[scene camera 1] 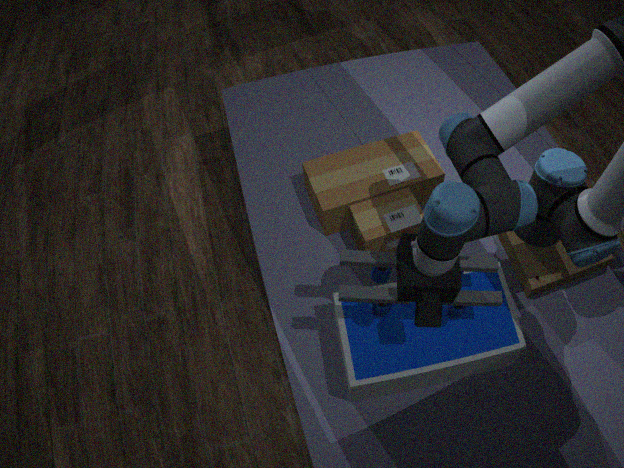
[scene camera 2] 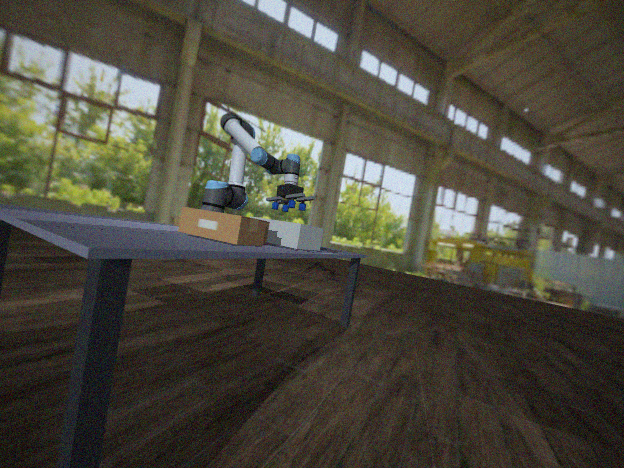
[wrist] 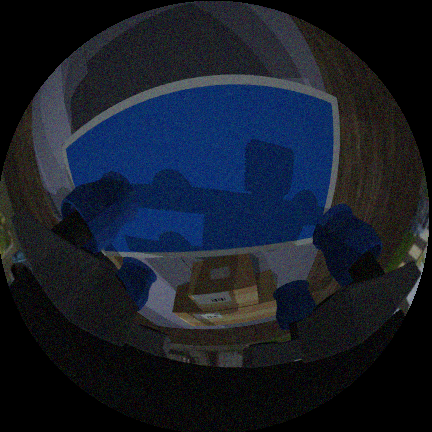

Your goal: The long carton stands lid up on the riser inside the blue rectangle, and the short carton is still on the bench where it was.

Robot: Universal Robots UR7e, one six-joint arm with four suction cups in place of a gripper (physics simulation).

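Pixels of known places: hand at its tool point: (scene camera 2: 288, 209) (wrist: 221, 260); arm's base at its link origin: (scene camera 1: 536, 220).
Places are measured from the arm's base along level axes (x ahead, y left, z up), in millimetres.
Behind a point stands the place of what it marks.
Observation:
The long carton (scene camera 1: 362, 173) {x 338, y -293, z 51 mm} (scene camera 2: 221, 226) {x 363, y -381, z 1 mm} (wrist: 245, 316) {x 356, y -313, z 52 mm} is brown, with a barcode label, and lies on the bench behind the riser. The short carton (scene camera 1: 375, 226) {x 385, y -150, z 51 mm} (wrist: 225, 285) {x 360, y -119, z 37 mm} stands close beside it, on the riser's side; the arm partly covers it in scene camera 1. The grey-white riser (scene camera 1: 428, 375) {x 454, y 195, z 38 mm} (scene camera 2: 297, 235) {x 532, y -40, z 11 mm} (wrist: 230, 79) {x 479, y 180, z 68 mm} bears the blue rectangle (scene camera 1: 438, 347) {x 417, y 161, z 68 mm} (wrist: 200, 125) {x 437, y 148, z 68 mm}, with no carton on it. My gripper (scene camera 1: 428, 294) {x 418, y 64, z 135 mm} (scene camera 2: 288, 205) (wrist: 215, 265) {x 418, y 64, z 135 mm} hangs above the riser. Its blue suction cups are open and hold nothing.
A brown wooden tray-like thing (scene camera 1: 546, 269) {x 63, y 119, z -5 mm} lies right of the riser, partly under the arm. The arm reaches in from the right in scene camera 1. The bench's left edge (scene camera 1: 262, 261) {x 627, y -248, z -52 mm} runs near the riser and the long carton.

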